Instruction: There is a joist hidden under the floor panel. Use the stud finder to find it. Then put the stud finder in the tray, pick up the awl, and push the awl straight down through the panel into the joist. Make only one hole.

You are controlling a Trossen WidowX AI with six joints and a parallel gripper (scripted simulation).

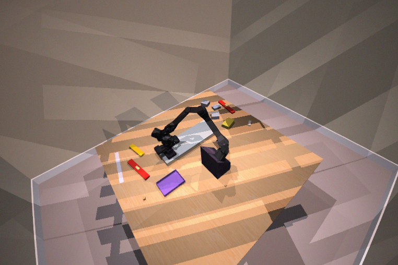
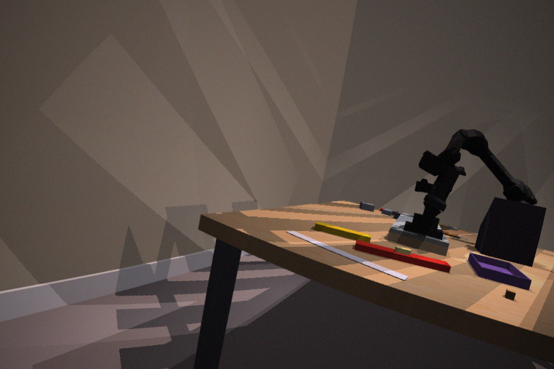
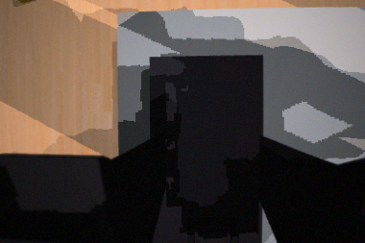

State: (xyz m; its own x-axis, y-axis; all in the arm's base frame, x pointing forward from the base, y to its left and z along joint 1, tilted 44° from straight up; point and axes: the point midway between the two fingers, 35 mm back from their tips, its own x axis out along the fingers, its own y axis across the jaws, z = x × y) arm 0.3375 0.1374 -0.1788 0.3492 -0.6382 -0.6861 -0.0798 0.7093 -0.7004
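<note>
The purple tray lies 22 cm behind my gripper tip, 10 cm to the left of it and 5 cm below it. The rest, counted from my gripper tip: yellow bar (20 cm to the left, 19 cm ahead, 6 cm below); then black stud finder (2 cm behind, 2 cm above); then small brown cube (29 cm to the left, 22 cm behind, 6 cm below).
</note>
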